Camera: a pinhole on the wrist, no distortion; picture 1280 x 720 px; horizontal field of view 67.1 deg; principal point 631.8 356.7 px. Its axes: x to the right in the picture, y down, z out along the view. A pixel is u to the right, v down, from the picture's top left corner.
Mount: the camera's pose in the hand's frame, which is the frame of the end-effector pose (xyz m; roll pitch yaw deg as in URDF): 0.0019 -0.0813 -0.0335 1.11 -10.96 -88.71
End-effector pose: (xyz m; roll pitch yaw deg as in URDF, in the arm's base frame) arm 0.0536 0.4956 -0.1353 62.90 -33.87 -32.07
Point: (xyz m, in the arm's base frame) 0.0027 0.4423 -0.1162
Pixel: 246.0 359.3
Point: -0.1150 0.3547 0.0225
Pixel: 396.8 474.9
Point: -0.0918 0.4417 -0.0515
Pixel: 218.6 241.4
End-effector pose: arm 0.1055 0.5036 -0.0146 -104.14 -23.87 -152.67
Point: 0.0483 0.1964 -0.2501
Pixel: 62.6 583.9
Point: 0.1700 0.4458 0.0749
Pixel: 1181.3 440.6
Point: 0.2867 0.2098 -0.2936
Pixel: 317.7 99.7
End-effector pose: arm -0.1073 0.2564 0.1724 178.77 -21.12 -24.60
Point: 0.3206 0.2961 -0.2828
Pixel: 1088.5 691.1
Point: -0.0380 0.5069 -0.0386
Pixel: outside the picture
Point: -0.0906 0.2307 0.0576
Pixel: 252.0 276.7
